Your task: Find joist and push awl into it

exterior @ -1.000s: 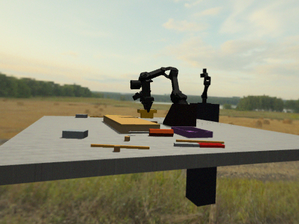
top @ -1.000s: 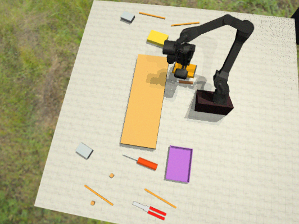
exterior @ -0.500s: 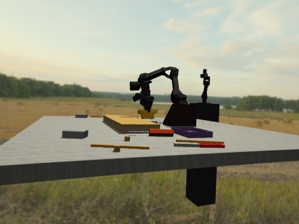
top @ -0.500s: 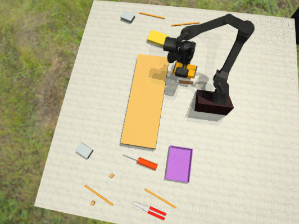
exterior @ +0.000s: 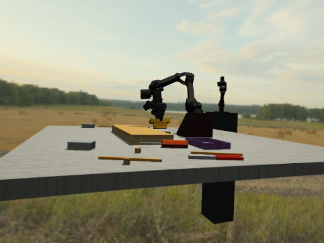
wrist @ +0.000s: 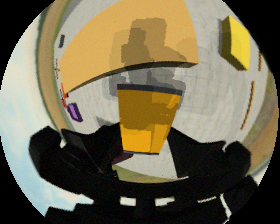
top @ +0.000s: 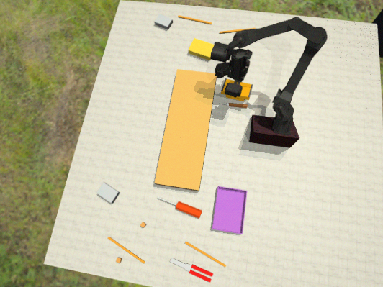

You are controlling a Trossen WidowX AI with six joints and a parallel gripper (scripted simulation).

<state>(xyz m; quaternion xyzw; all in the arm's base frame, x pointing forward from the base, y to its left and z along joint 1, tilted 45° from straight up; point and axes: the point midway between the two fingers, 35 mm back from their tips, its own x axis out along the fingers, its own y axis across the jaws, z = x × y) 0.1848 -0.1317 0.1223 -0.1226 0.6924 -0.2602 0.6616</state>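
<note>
Right now the yellow stud finder is 2 cm below my gripper tip, 1 cm to the left of it and 1 cm behind it. The rest, counted from my gripper tip: yellow block 22 cm to the right, 18 cm ahead, 5 cm below; then purple tray 49 cm to the left, 5 cm below, 2 cm behind; then awl 6 cm below, 4 cm to the left, 2 cm ahead.
</note>
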